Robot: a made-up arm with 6 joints.
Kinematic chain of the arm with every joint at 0, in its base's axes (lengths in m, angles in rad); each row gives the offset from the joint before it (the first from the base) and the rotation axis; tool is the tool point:
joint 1: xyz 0 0 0.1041 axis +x
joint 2: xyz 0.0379 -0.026 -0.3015 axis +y
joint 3: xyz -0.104 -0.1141 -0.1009 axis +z
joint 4: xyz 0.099 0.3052 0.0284 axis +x
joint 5: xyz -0.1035 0 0.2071 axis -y
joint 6: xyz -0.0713 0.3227 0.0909 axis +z
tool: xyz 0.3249 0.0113 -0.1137
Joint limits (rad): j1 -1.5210..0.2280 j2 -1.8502..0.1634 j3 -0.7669..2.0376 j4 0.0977..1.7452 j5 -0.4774..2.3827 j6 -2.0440..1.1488
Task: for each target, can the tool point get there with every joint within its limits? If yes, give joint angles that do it. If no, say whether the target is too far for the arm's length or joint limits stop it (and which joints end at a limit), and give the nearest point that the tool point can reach.
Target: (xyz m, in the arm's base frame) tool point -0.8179 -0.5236 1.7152
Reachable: no: too far | nearest point -0.7753 -0.4654 0.6877 | short by 1.030 m
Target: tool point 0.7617 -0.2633 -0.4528
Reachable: no: joint limits stop it (at a limit: joint 1, joint 2, joint 3, joint 4) | nearest point 0.6165 -0.2157 -0.3814 | short by 0.169 m
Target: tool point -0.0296 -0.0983 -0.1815
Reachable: yes | joints -0.3623 -0.9078 0.5083 1.3111 0.3457 -0.9317
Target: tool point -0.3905 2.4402 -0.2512
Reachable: no: too far | nearest point -0.1712 0.8619 -0.3042 | short by 1.594 m
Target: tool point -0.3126 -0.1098 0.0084
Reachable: yes | joints -1.2199 -0.1886 1.6835 0.9989 0.3497 -0.4601
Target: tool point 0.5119 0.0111 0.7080
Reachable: no: joint limits stop it (at a limit: joint 1, joint 3) | nearest point 0.3352 0.1104 0.3914 | short by 0.376 m
